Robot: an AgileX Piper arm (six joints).
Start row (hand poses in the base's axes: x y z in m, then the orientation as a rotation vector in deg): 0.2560, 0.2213, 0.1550, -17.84, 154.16, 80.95
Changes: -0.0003, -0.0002, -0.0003, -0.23, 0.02, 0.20; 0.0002, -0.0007, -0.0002, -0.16, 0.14, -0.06; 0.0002, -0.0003, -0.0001, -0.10, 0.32, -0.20; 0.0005, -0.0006, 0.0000, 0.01, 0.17, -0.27; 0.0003, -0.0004, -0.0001, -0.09, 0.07, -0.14; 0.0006, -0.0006, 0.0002, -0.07, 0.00, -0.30; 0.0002, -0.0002, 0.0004, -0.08, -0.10, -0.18; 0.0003, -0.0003, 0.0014, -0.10, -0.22, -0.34; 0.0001, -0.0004, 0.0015, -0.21, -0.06, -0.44; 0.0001, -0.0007, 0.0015, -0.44, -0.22, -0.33; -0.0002, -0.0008, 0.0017, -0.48, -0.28, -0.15; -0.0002, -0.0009, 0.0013, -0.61, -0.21, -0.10; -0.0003, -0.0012, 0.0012, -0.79, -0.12, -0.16; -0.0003, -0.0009, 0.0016, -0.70, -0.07, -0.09; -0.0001, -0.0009, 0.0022, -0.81, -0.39, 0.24
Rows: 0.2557, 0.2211, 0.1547, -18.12, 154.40, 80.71; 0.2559, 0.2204, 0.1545, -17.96, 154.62, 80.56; 0.2561, 0.2201, 0.1544, -17.49, 154.91, 80.55; 0.2566, 0.2195, 0.1544, -17.01, 154.97, 80.58; 0.2569, 0.2191, 0.1543, -16.78, 155.06, 80.46; 0.2575, 0.2185, 0.1545, -16.37, 155.04, 80.29; 0.2577, 0.2183, 0.1549, -16.19, 154.98, 80.09; 0.2580, 0.2180, 0.1563, -15.86, 154.80, 79.76; 0.2581, 0.2176, 0.1578, -15.30, 154.81, 79.34; 0.2582, 0.2169, 0.1593, -15.01, 154.89, 78.56; 0.2580, 0.2161, 0.1610, -15.01, 154.99, 77.75; 0.2578, 0.2152, 0.1623, -15.05, 155.25, 76.82; 0.2575, 0.2140, 0.1635, -14.97, 155.70, 75.68; 0.2572, 0.2131, 0.1651, -14.95, 156.13, 74.69; 0.2571, 0.2122, 0.1673, -15.58, 156.44, 73.48
